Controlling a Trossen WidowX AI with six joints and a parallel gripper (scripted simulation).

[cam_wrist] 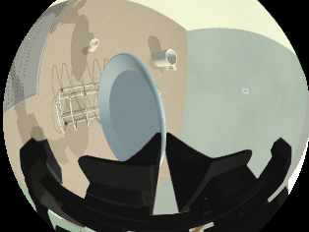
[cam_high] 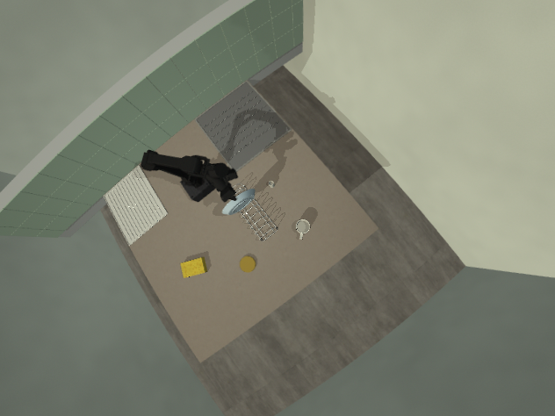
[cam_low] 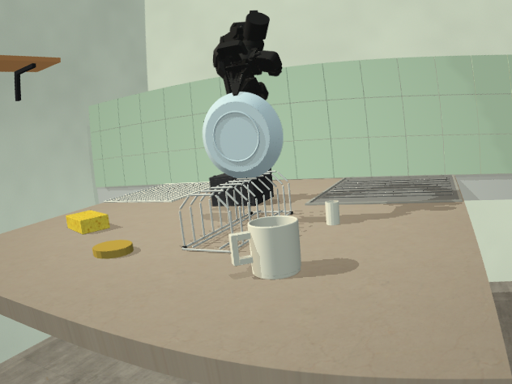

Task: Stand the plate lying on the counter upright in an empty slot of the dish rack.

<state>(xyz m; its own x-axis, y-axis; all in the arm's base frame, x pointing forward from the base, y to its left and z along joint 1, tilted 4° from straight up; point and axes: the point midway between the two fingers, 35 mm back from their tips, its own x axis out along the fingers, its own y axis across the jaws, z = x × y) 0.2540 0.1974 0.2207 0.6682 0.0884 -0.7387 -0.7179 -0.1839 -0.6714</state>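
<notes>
Now: the pale blue plate 120 mm below my hand and 20 mm ahead of it. Round my hand: cream mug 290 mm below, 260 mm ahead, 220 mm to the left; yellow disc 310 mm below, 300 mm ahead, 150 mm to the right; small white cup 310 mm below, 190 mm to the left, 40 mm behind.
</notes>
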